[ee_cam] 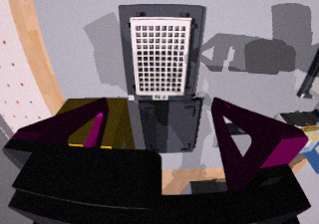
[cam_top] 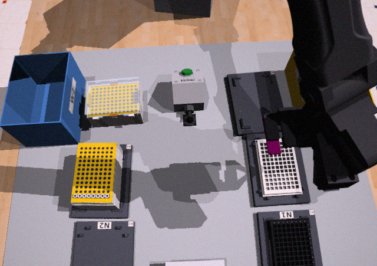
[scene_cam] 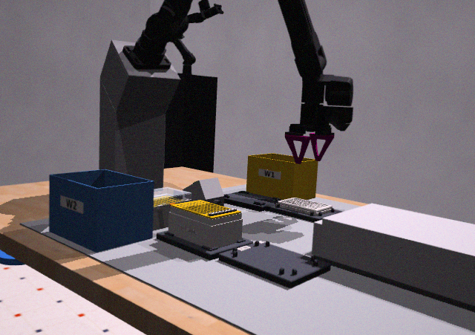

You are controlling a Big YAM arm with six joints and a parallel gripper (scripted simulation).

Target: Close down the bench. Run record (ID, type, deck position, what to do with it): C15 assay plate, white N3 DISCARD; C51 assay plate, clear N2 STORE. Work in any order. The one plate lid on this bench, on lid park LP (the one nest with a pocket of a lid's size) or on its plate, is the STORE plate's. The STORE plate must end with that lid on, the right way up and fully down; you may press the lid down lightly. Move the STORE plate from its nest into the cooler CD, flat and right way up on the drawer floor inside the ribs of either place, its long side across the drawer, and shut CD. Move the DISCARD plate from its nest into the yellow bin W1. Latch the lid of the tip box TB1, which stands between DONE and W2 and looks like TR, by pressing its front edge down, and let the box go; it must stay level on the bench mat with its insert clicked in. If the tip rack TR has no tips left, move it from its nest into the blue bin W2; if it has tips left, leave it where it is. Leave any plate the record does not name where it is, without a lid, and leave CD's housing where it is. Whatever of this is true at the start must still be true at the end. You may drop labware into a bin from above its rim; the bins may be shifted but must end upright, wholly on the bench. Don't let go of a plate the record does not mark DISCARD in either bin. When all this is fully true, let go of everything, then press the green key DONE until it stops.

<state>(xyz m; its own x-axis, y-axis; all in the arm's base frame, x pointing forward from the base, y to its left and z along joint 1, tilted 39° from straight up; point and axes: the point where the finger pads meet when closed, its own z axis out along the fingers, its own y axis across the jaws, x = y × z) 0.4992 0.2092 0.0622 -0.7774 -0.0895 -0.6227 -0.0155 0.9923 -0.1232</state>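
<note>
Right now my hand is 130 mm above the white plate. Also, from my hand: lid park LP: 170 mm behind, 140 mm below, 20 mm to the right; then nest N3: 140 mm below; then black plate: 180 mm ahead, 130 mm below.
</note>
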